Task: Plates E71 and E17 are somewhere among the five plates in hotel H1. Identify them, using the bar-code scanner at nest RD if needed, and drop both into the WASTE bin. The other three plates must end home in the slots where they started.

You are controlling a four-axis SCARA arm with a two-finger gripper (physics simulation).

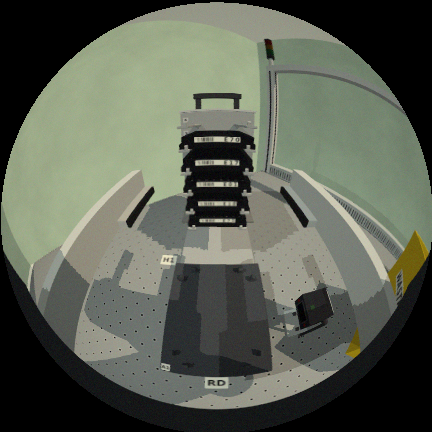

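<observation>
Hotel H1 stands ahead with its plates stacked one above another. The top plate reads E70. The plate below it reads E17. The third plate looks like E01. The labels of the fourth plate and the lowest plate are too blurred to read surely. My gripper is open, its fingers apart at left and right with no plate between them, short of the hotel. Nest RD is a dark, bare platform in front of the hotel. The yellow WASTE bin shows partly at the right edge.
A small black scanner box stands on a bracket right of the nest. The H1 label and RD label lie behind and in front of the nest. A fence post with a signal light stands behind, right of the hotel.
</observation>
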